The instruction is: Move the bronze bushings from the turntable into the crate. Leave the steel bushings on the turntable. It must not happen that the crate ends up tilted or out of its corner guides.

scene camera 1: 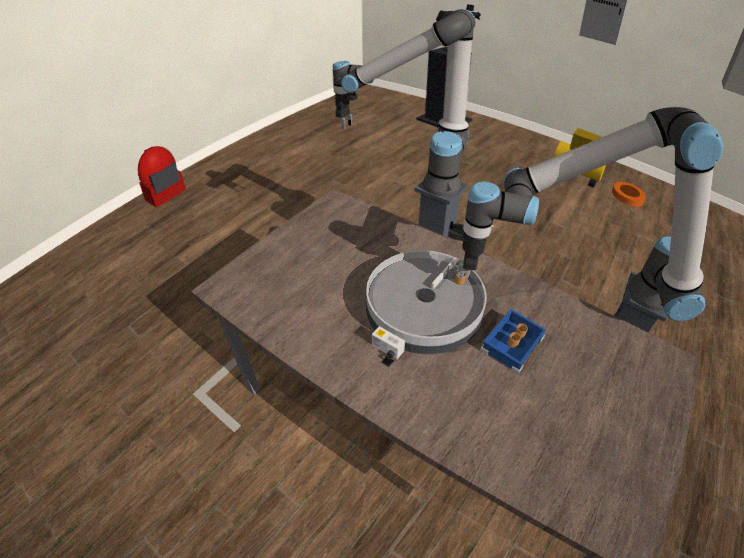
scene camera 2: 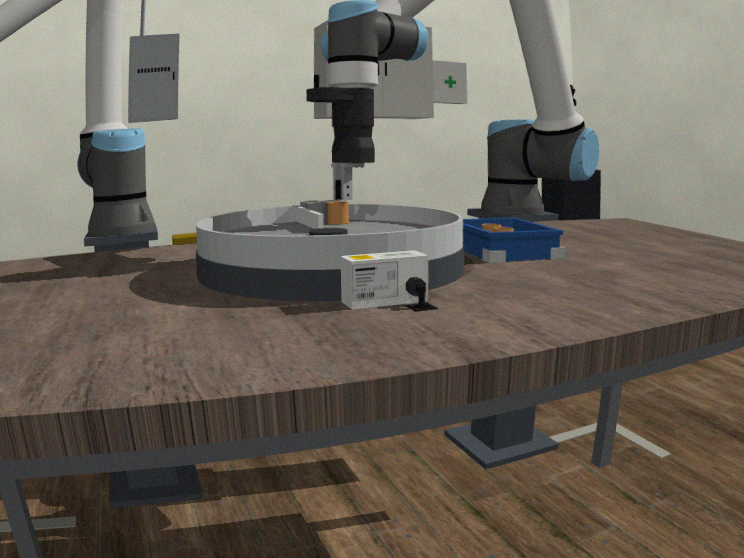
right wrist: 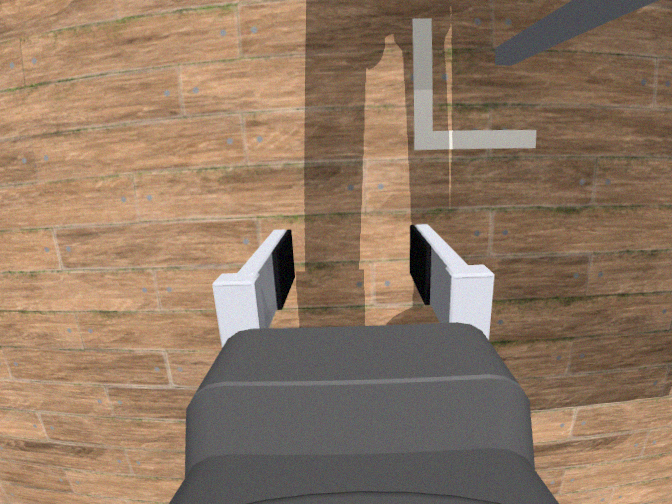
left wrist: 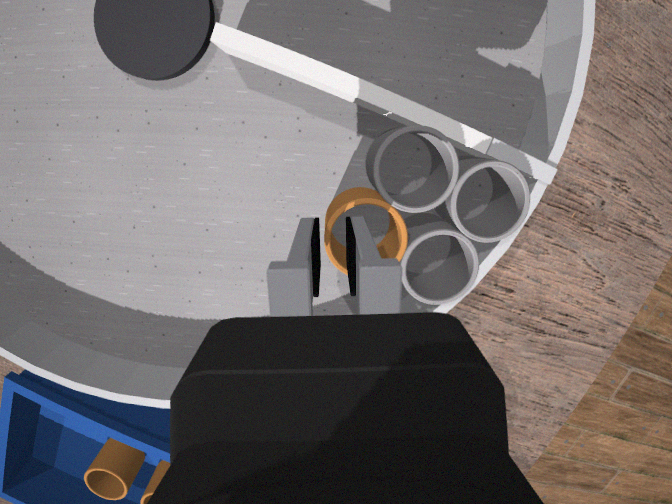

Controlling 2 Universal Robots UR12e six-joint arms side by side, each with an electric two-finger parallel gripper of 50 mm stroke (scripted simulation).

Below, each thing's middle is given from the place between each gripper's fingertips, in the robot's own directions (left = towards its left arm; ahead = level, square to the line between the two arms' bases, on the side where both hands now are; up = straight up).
My left hand [scene camera 2: 342, 199] is 13 cm short of the turntable [scene camera 1: 401, 294], 6 cm above it and 5 cm to the left of it. Round my left hand: blue crate [scene camera 2: 524, 243]: 28 cm to the left, 9 cm below, 6 cm ahead.
My right hand is 1030 mm to the right of the turntable, 630 mm short of it and 130 mm above it. Also, from my right hand: blue crate (1370 mm to the left, 570 mm ahead, 150 mm below).
